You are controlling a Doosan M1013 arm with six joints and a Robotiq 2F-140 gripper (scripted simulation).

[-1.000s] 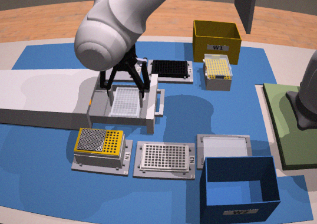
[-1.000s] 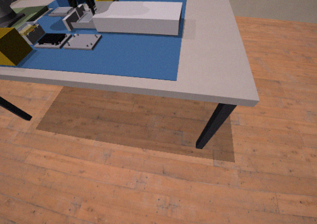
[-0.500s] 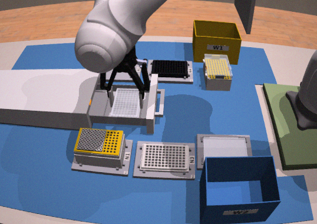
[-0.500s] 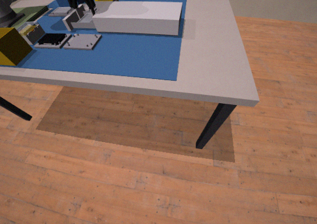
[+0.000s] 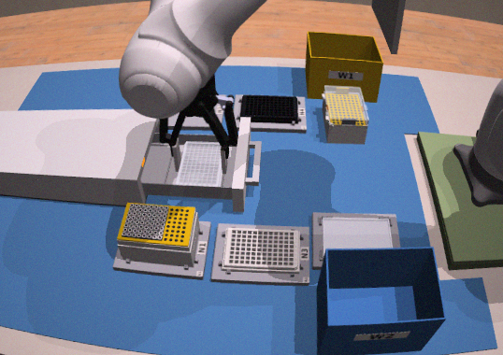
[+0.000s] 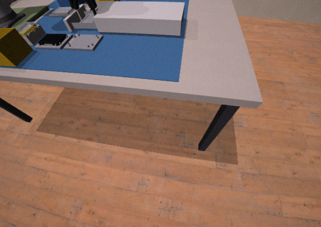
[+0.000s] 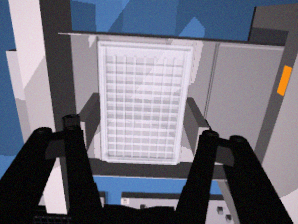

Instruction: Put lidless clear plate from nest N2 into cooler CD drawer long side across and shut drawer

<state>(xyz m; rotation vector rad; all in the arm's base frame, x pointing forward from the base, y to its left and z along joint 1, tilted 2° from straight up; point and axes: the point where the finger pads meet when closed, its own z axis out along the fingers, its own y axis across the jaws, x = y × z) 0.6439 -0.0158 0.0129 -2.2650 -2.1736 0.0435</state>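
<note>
My gripper is now 20 mm above the clear plate. From my hand the other things lie so: drawer: 40 mm ahead, 20 mm below; tube rack: 50 mm ahead, 180 mm to the left, 10 mm above; cooler CD: 170 mm ahead, 10 mm to the right, 10 mm below.
</note>
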